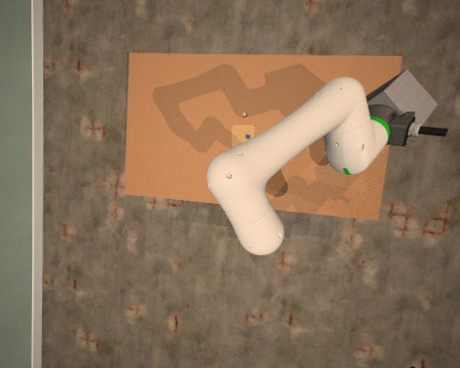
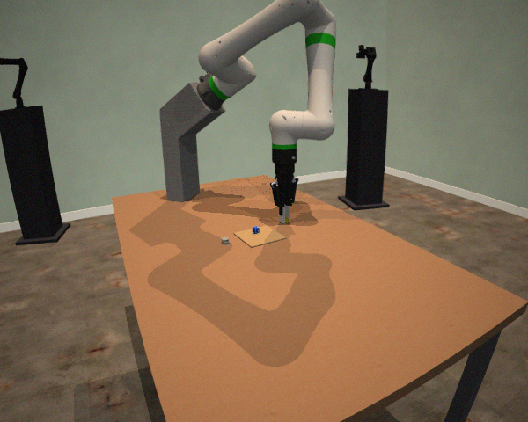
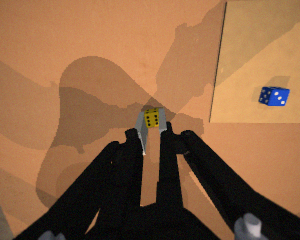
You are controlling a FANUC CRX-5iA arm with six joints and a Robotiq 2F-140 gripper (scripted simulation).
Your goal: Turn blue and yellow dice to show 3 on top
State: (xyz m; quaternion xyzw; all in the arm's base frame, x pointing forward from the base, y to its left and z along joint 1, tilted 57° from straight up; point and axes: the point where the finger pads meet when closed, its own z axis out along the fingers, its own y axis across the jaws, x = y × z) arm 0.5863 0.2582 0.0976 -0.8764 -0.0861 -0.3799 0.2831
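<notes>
Now: the yellow die 30 mm below my hand. From my hand the other things lie so: blue die 80 mm ahead, 130 mm to the right, 20 mm below; then white die 140 mm ahead, 250 mm to the right, 30 mm below; then tan mat 110 mm ahead, 120 mm to the right, 30 mm below.
</notes>
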